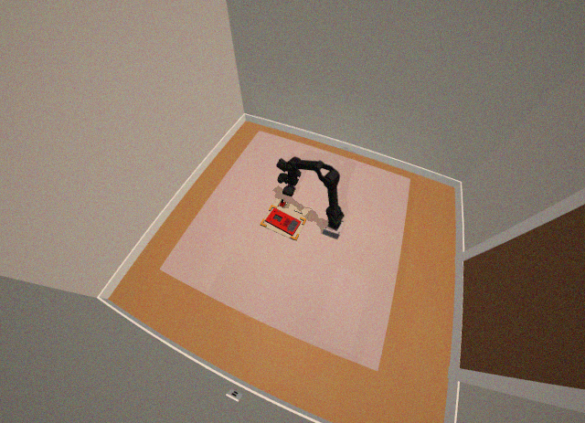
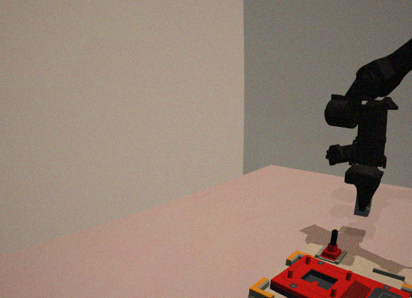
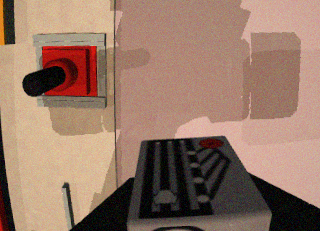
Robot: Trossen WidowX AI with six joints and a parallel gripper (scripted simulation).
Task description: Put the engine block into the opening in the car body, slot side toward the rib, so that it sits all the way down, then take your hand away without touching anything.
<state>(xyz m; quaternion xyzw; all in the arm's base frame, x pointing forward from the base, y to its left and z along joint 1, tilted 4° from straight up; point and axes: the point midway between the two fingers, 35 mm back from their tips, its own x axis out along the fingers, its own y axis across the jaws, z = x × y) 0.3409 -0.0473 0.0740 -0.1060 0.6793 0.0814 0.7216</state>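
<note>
Right now my gripper tip is 7 cm to the right of the black upright peg, 6 cm above it and 2 cm short of it. From my gripper tip the other things lie so: grey engine block (1 cm above).
</note>
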